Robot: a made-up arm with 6 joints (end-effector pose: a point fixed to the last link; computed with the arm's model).
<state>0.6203 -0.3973 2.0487 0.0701 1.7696 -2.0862</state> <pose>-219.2 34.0 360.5 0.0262 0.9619 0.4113</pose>
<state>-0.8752 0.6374 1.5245 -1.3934 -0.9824 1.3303</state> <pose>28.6 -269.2 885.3 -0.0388 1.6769 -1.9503</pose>
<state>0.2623 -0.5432 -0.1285 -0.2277 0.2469 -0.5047</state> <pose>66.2 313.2 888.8 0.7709 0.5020 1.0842</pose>
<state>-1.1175 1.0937 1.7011 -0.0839 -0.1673 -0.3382</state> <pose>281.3 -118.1 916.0 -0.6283 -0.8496 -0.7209</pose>
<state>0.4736 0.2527 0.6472 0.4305 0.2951 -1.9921</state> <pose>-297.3 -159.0 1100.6 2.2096 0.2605 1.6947</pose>
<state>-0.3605 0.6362 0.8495 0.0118 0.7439 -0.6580</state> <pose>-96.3 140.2 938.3 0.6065 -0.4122 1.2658</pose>
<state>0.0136 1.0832 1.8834 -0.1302 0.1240 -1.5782</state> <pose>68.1 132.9 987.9 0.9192 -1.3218 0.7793</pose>
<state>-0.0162 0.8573 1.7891 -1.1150 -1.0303 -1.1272</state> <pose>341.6 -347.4 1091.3 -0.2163 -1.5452 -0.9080</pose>
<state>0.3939 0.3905 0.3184 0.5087 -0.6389 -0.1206</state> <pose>-66.6 -119.2 1064.2 0.8177 -1.0092 1.0117</pose>
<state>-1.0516 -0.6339 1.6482 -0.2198 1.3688 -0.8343</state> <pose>290.8 149.9 411.2 0.3881 1.2767 -0.2471</pose>
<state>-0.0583 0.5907 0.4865 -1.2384 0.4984 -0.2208</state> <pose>274.2 5.5 930.6 1.0507 0.3529 0.6252</pose>
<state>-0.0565 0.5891 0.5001 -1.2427 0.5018 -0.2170</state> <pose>275.5 5.9 927.8 1.0390 0.3546 0.6197</pose>
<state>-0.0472 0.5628 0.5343 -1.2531 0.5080 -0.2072</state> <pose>280.9 13.6 915.7 0.9908 0.3727 0.5982</pose>
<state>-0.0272 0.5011 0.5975 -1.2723 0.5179 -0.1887</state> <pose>291.3 29.5 889.7 0.8891 0.4120 0.5549</pose>
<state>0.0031 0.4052 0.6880 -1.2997 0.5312 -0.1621</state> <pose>304.5 49.1 850.0 0.7339 0.4660 0.4929</pose>
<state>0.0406 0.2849 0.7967 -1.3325 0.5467 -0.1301</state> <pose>317.2 65.5 801.9 0.5388 0.5218 0.4207</pose>
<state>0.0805 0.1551 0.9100 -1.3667 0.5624 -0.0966</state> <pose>327.1 74.1 753.8 0.3270 0.5670 0.3481</pose>
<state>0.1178 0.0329 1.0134 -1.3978 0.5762 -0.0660</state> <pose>334.0 75.5 713.6 0.1272 0.5950 0.2841</pose>
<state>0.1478 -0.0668 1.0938 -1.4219 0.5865 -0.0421</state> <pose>338.1 73.3 685.2 -0.0342 0.6078 0.2354</pose>
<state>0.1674 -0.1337 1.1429 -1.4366 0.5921 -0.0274</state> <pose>340.3 71.1 668.3 -0.1395 0.6123 0.2050</pose>
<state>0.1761 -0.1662 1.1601 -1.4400 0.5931 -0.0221</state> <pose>340.6 71.1 660.4 -0.1868 0.6147 0.1941</pose>
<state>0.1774 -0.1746 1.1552 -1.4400 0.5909 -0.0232</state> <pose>340.4 71.9 658.0 -0.1917 0.6180 0.1924</pose>
